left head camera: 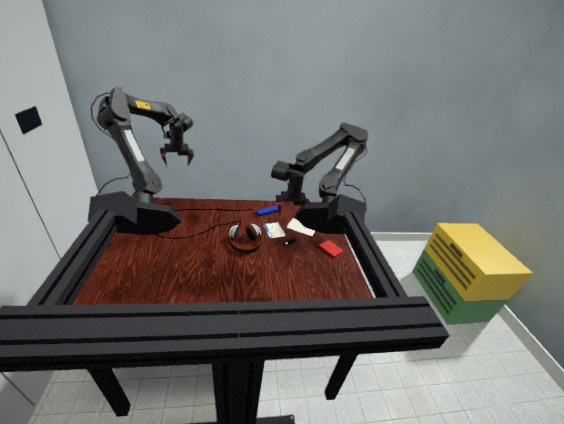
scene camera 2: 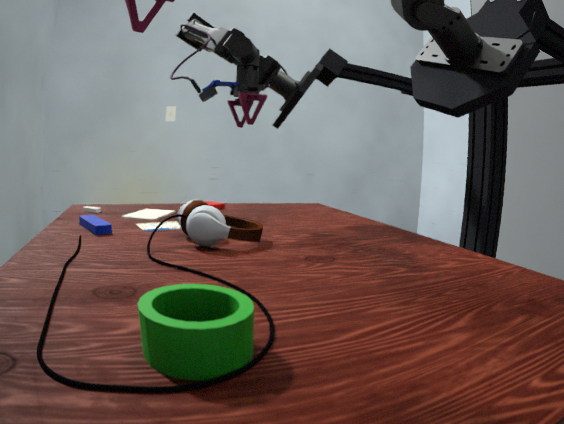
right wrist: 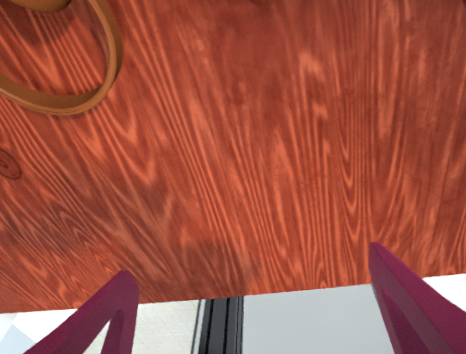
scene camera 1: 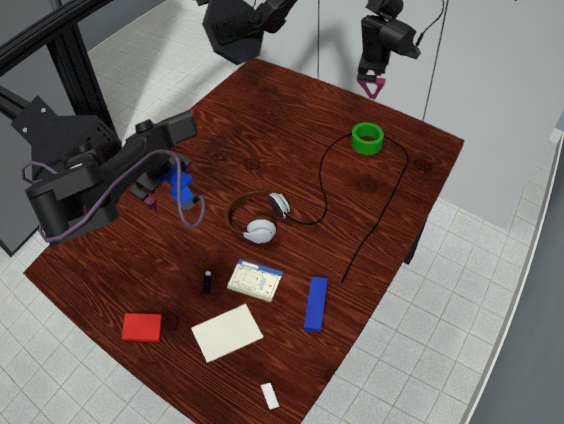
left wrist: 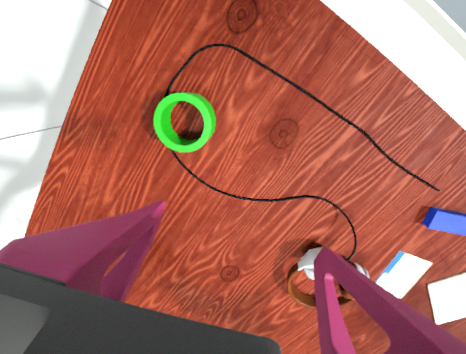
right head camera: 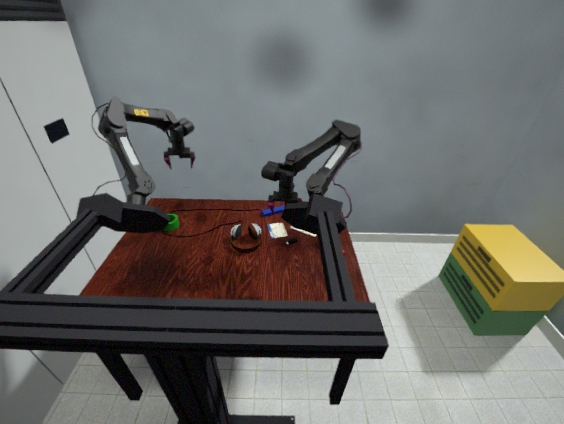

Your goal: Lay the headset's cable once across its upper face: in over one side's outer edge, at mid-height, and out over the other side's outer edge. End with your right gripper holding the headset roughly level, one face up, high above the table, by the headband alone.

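Seen in the pictures: left gripper, fingertip midpoint: (left head camera: 177, 166) (scene camera 2: 150, 17) (scene camera 1: 375, 86) (left wrist: 243, 232) (right head camera: 181, 168); right gripper, fingertip midpoint: (left head camera: 290, 215) (scene camera 2: 244, 126) (right wrist: 243, 267) (scene camera 1: 168, 197); left arm's base at its link origin: (scene camera 2: 466, 54) (scene camera 1: 237, 27); right arm's base at its link origin: (scene camera 2: 295, 92) (scene camera 1: 77, 163).
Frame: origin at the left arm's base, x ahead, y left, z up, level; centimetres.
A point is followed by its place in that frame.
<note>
The headset (left head camera: 245, 248) {x 31.8, y -24.6, z -32.8 cm} (scene camera 1: 261, 231) {x 47.3, y -24.7, z -29.5 cm} (scene camera 2: 206, 225) {x 40.8, y -13.1, z -31.4 cm} lies on the table with its brown headband and white ear cups; part of the headband (right wrist: 115, 50) {x 38.9, y -29.9, z -32.3 cm} shows in the right wrist view. Its black cable (scene camera 1: 376, 227) {x 61.3, y 3.1, z -35.5 cm} (left wrist: 270, 201) {x 39.3, y 0.9, z -35.4 cm} leaves one ear cup, bends round the outside of the green ring and ends near the blue block, flat on the table. My left gripper (left head camera: 177, 165) {x 43.4, y 14.9, z -3.4 cm} (scene camera 1: 373, 96) {x 43.4, y 14.9, z -3.4 cm} (left wrist: 243, 232) {x 43.4, y 14.9, z -3.4 cm} is open and empty, high above the table. My right gripper (scene camera 2: 245, 124) {x 37.4, y -42.5, z -11.7 cm} (right wrist: 243, 267) {x 37.4, y -42.5, z -11.7 cm} is open and empty, high above the table, beside the headband's side of the headset.
The green ring (scene camera 1: 367, 146) {x 38.8, y 19.9, z -32.1 cm} (scene camera 2: 197, 345) {x 34.0, y 28.2, z -32.6 cm} stands beside the cable. The blue block (scene camera 1: 316, 304) {x 70.5, y -24.5, z -33.9 cm}, patterned booklet (scene camera 1: 254, 282) {x 55.5, y -32.9, z -35.8 cm}, cream pad (scene camera 1: 227, 333) {x 63.7, y -46.3, z -35.4 cm}, black stick (scene camera 1: 207, 283) {x 49.1, y -43.2, z -35.0 cm}, red block (scene camera 1: 142, 328) {x 51.1, y -64.0, z -34.4 cm} and small white block (scene camera 1: 270, 396) {x 83.2, y -46.9, z -34.7 cm} lie on the table (scene camera 1: 280, 360) {x 76.8, y -39.7, z -35.9 cm}.
</note>
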